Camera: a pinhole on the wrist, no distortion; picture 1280 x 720 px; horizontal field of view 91.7 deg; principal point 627.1 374.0 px. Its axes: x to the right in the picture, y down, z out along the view. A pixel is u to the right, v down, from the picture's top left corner.
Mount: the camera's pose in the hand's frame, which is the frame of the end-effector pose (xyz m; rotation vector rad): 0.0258 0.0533 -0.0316 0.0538 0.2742 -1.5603
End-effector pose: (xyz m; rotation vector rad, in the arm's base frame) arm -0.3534 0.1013 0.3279 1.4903 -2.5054 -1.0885
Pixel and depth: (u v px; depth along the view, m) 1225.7 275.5 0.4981
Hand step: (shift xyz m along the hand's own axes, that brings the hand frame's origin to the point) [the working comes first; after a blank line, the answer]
In the camera's frame: 0.4799 -0.0790 0.4981

0.0106 -0.5204 0.3625
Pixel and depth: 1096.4 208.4 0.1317
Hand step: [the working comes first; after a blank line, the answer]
In the camera's frame: 0.0995 -0.0351 0.1317

0.0080 -0.0718 0.0802
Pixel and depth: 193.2 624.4 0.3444
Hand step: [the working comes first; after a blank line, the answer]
In the camera's frame: -0.2405 0.1388 0.3444

0.2143 0.2197 0.3324
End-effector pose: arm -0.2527 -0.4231 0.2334 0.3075 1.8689 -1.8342
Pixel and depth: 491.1 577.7 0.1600
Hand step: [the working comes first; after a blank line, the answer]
In the camera's frame: -0.0350 0.0525 0.1600

0.1005 0.0553 0.1233
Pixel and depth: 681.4 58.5 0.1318
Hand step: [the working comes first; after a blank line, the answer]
In the camera's frame: 0.0115 -0.0669 0.1318

-0.0223 0.0137 0.1030
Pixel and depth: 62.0 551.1 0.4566
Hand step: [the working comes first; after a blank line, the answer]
In the camera's frame: -0.4153 0.1302 0.4566

0.2236 0.3673 0.4785
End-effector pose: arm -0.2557 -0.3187 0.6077 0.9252 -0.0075 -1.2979
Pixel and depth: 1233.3 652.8 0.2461
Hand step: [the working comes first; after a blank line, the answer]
In the camera's frame: 0.2401 0.1104 0.2461

0.1662 -0.2307 0.1417
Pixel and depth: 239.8 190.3 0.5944
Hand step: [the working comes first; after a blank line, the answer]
In the camera's frame: -0.3705 -0.1758 0.5944

-0.0607 0.2901 0.6451
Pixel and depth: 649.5 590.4 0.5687
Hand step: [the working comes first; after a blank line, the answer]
In the camera's frame: 0.0205 0.1981 0.5687

0.3008 -0.0811 0.4874
